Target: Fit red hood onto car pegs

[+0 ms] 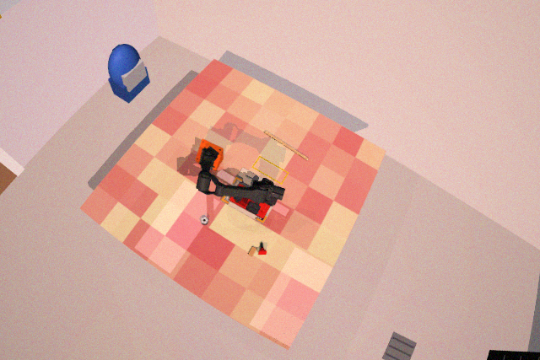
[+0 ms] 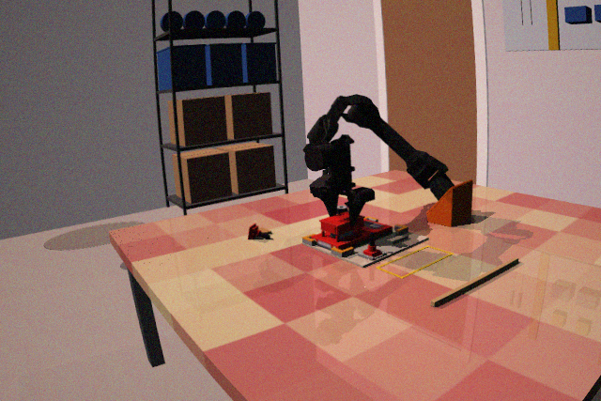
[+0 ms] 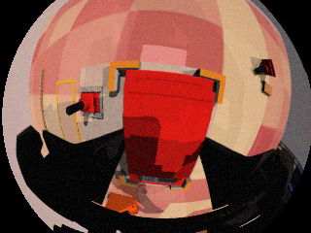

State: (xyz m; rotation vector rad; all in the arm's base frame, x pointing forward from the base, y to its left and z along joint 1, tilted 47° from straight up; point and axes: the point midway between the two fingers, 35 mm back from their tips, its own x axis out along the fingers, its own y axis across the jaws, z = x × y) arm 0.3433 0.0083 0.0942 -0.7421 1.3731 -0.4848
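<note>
Now: gripper tip right at the red hood. Also, from my gripper tip: grey engine block: 30 mm below; then long thin bar: 400 mm to the left, 70 mm behind, 50 mm below; then grey wheel: 240 mm to the right, 170 mm behind, 50 mm below.
</note>
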